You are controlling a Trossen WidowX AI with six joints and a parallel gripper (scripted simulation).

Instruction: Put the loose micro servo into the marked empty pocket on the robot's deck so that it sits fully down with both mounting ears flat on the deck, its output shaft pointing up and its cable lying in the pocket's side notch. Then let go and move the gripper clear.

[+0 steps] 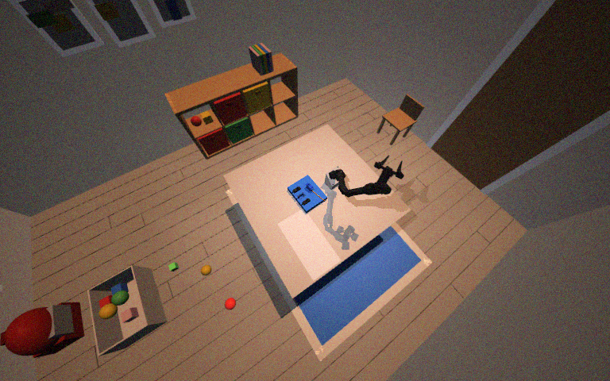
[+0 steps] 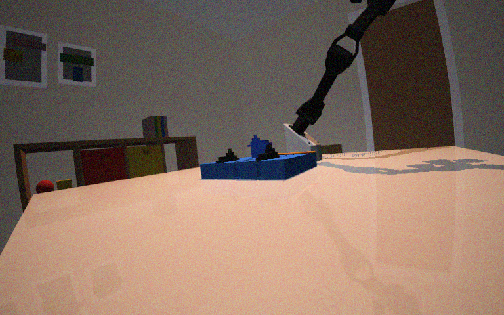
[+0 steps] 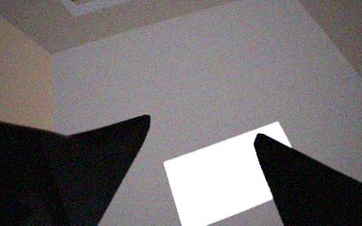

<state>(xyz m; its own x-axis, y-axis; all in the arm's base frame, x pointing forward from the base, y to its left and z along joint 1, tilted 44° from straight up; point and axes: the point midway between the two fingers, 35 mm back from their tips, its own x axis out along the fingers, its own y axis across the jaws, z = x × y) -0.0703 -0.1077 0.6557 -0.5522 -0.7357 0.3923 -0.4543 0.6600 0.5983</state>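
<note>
My gripper tip is 690 mm above the blue robot deck, 390 mm to the left of it and 340 mm short of it.
</note>
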